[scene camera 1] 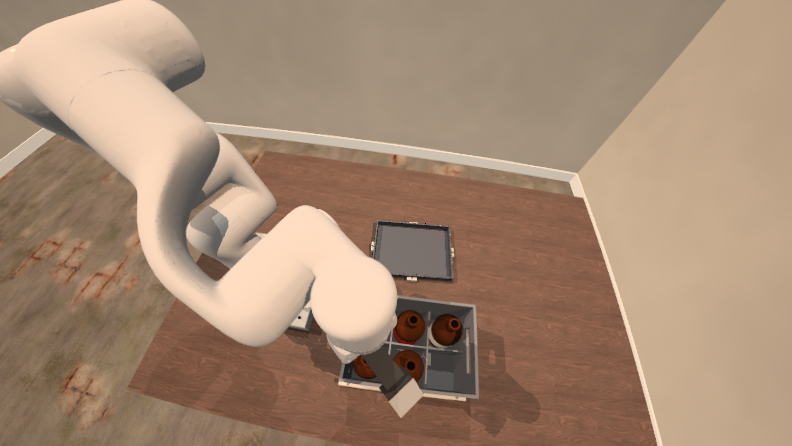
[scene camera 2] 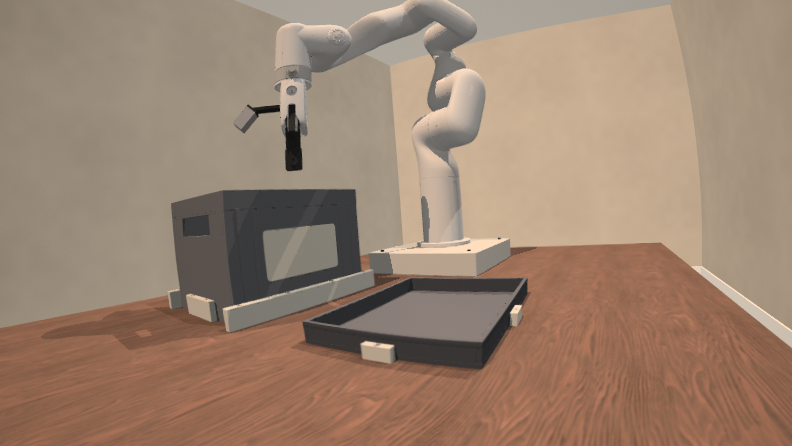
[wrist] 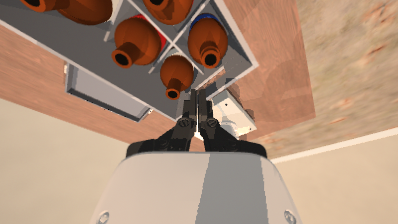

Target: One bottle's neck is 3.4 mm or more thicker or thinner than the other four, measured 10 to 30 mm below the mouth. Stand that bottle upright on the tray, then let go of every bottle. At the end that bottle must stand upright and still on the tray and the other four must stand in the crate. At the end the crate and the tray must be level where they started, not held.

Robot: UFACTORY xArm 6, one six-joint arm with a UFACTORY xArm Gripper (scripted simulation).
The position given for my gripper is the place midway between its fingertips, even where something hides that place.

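Note:
My gripper point(scene camera 2: 294, 170), point(scene camera 1: 367, 340), point(wrist: 197, 98). Dark grey crate point(scene camera 2: 262, 243), point(scene camera 1: 448, 370), point(wrist: 89, 48). Shallow tray point(scene camera 2: 463, 308), point(scene camera 1: 424, 251), point(wrist: 78, 83). A bottle point(wrist: 176, 73). A bottle point(scene camera 1: 446, 330).

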